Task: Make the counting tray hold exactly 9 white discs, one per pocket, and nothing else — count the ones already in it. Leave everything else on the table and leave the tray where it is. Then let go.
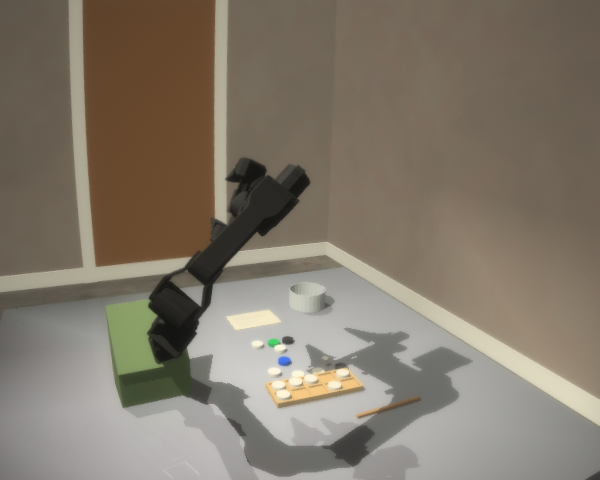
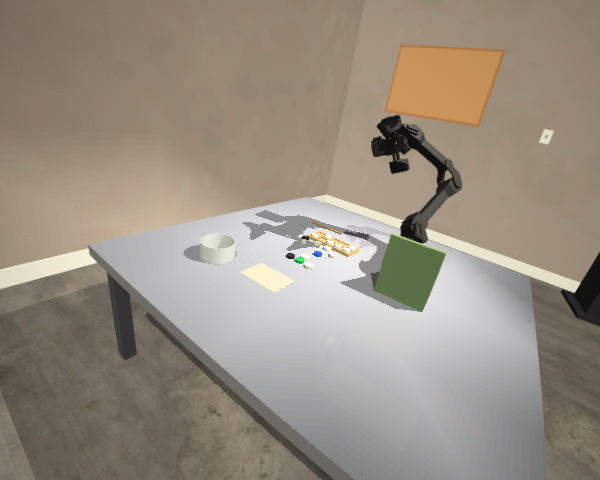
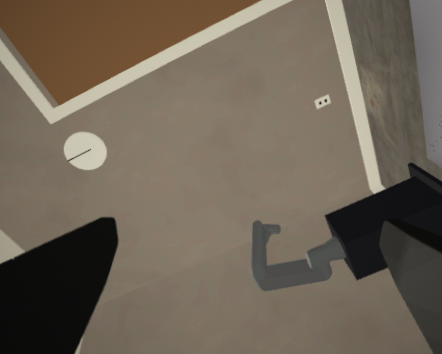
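Observation:
The wooden counting tray (image 1: 320, 396) (image 2: 355, 252) lies flat on the table. White discs sit in some of its pockets in both rows, and other pockets are bare. Loose white discs lie beside and behind it, such as one white disc (image 1: 257, 344) (image 2: 308, 266) and another white disc (image 1: 274, 371) (image 2: 333, 255). A green disc (image 1: 273, 342) (image 2: 299, 260), a blue disc (image 1: 284, 360) (image 2: 317, 254) and a black disc (image 1: 287, 340) (image 2: 290, 255) lie nearby. Another dark disc (image 1: 340, 366) lies in shadow behind the tray. My gripper (image 1: 231, 199) (image 2: 394, 145) (image 3: 248, 231) is open and empty, high above the table.
A pale ribbed bowl (image 1: 307, 298) (image 2: 217, 249) stands beyond a cream card (image 1: 253, 319) (image 2: 267, 277). A brown stick (image 1: 388, 407) (image 2: 326, 228) lies near the tray. A green block (image 1: 142, 340) (image 2: 410, 272) stands by the arm's base. A small pale piece (image 1: 325, 358) lies behind the tray.

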